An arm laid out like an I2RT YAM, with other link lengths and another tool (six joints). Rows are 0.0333 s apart.
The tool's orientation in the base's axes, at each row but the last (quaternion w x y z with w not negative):
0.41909, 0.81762, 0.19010, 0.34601
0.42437, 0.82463, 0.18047, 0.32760
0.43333, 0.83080, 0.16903, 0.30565
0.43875, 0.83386, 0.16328, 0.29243
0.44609, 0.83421, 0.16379, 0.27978
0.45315, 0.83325, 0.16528, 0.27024
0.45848, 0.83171, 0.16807, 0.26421
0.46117, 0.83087, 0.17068, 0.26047
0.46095, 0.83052, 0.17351, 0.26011
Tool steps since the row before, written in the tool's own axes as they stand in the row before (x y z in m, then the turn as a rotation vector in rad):
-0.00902, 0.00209, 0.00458, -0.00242, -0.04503, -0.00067
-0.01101, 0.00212, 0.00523, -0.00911, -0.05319, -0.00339
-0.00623, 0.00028, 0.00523, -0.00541, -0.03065, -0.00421
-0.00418, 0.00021, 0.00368, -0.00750, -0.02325, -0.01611
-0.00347, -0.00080, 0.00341, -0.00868, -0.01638, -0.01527
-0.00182, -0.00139, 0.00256, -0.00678, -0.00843, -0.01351
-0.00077, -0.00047, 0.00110, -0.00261, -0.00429, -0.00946
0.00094, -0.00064, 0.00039, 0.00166, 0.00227, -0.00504
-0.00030, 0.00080, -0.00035, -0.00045, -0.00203, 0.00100
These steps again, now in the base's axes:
-0.00284, -0.00916, -0.00383, -0.00309, 0.02487, -0.03749
-0.00426, -0.01060, -0.00475, -0.00995, 0.02729, -0.04560
-0.00128, -0.00678, -0.00431, -0.00733, 0.01703, -0.02535
-0.00092, -0.00467, -0.00290, -0.01635, 0.01934, -0.01466
-0.00067, -0.00360, -0.00330, -0.01660, 0.01441, -0.00967
0.00004, -0.00191, -0.00286, -0.01378, 0.00997, -0.00317
0.00002, -0.00090, -0.00110, -0.00787, 0.00726, -0.00024
0.00096, 0.00056, -0.00046, -0.00154, 0.00311, 0.00461
-0.00041, -0.00033, 0.00076, 0.00013, 0.00013, -0.00230

